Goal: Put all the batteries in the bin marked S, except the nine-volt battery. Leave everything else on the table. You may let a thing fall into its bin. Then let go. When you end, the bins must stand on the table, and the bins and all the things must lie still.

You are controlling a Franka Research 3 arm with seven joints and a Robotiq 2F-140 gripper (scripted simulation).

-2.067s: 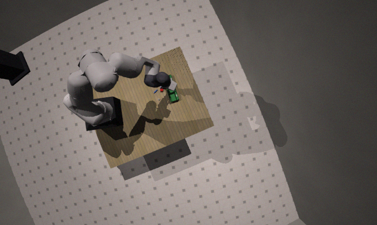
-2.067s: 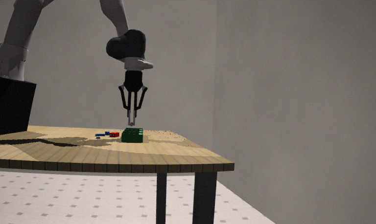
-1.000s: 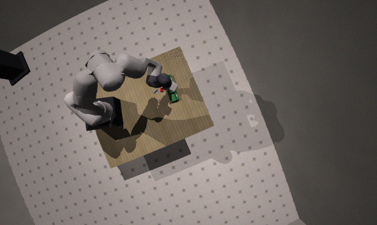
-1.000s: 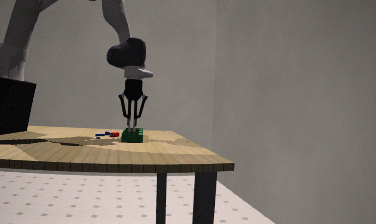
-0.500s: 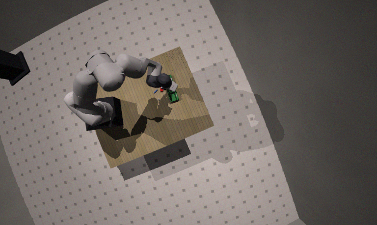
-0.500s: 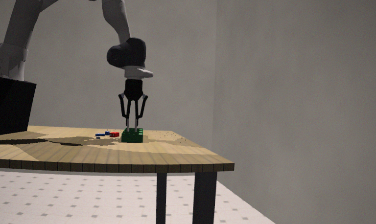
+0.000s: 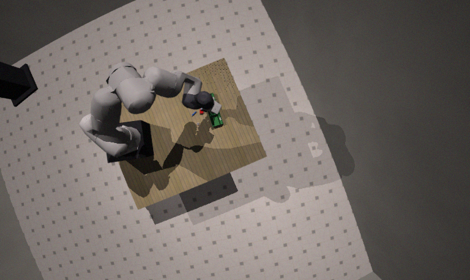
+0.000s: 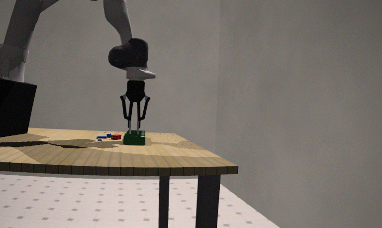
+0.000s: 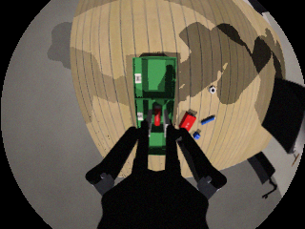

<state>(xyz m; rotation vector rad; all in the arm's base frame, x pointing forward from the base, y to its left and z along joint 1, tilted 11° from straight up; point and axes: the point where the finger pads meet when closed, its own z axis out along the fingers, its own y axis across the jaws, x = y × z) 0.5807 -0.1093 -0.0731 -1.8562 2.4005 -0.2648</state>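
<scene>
Right now my hand is 1 cm short of the green bin row and 4 cm above it. Round my hand: grey button cell (15 cm behind, 3 cm to the right, 5 cm below); red block-shaped battery (7 cm behind, 4 cm to the left, 4 cm below); blue battery (13 cm behind, 6 cm to the left, 5 cm below).
</scene>
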